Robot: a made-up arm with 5 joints.
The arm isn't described. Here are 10 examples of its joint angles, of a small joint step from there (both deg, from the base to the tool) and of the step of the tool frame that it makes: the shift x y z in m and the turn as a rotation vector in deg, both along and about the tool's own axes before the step.
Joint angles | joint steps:
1: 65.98 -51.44 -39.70 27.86 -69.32 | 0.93 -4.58 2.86 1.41 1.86
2: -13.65 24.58 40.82 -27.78 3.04 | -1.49 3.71 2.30 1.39 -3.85
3: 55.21 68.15 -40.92 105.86 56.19 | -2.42 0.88 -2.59 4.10 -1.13
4: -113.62 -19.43 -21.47 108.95 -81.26 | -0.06 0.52 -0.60 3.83 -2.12
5: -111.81 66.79 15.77 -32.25 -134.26 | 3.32 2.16 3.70 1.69 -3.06
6: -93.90 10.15 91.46 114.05 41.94 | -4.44 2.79 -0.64 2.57 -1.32
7: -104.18 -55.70 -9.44 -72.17 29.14 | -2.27 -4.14 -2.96 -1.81 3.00
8: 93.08 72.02 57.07 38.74 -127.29 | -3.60 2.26 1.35 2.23 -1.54
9: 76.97 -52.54 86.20 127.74 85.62 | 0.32 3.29 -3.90 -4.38 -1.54
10: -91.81 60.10 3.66 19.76 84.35 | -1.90 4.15 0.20 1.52 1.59
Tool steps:
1: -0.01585 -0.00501 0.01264 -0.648 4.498 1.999
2: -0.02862 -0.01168 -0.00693 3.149 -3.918 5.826
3: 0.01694 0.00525 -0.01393 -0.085 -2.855 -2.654
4: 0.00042 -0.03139 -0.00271 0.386 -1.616 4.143
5: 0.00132 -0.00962 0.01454 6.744 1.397 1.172
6: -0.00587 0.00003 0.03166 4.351 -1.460 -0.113
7: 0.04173 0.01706 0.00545 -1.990 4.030 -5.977
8: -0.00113 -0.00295 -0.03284 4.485 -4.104 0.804
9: -0.00341 -0.00708 0.00116 1.651 -1.939 0.928
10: -0.00838 -0.01542 0.01741 2.646 -1.123 -0.243
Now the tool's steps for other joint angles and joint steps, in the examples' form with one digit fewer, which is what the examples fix.
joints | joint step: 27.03 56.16 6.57 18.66 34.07 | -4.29 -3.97 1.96 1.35 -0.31
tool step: -0.0402 -0.0036 -0.0075 -0.99 1.49 5.64
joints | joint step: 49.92 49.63 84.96 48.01 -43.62 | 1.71 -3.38 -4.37 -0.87 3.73
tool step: -0.0077 -0.0355 -0.0036 -10.05 4.26 -1.12
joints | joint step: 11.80 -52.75 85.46 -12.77 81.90 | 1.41 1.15 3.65 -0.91 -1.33
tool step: -0.0324 -0.0090 -0.0107 1.10 -5.18 2.48
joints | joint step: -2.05 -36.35 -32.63 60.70 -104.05 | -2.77 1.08 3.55 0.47 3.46
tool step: 0.0128 0.0085 -0.0299 0.36 -1.88 0.59
